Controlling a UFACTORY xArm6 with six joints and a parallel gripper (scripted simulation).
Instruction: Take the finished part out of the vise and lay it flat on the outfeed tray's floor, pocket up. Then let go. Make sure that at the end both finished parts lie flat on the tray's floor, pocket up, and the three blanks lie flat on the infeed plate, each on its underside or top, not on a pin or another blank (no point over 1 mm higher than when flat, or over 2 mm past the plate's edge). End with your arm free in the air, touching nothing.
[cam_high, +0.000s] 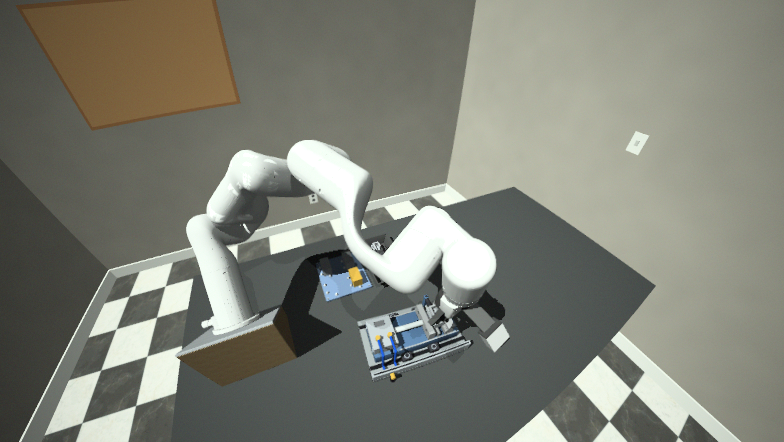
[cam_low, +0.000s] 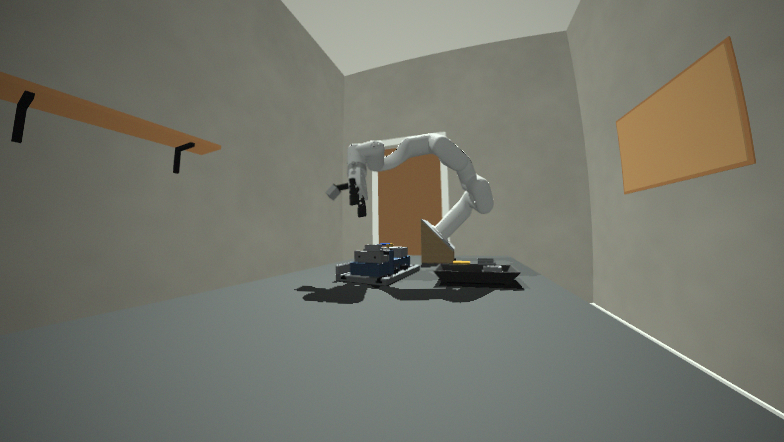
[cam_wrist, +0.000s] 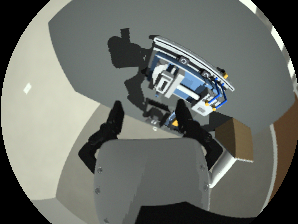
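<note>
Right now the vise is 70 mm behind my hand, 70 mm to the left of it and 200 mm below it. From my hand the other things lie so: blue plate: 180 mm behind, 390 mm to the left, 240 mm below; orange block: 140 mm behind, 340 mm to the left, 220 mm below.
</note>
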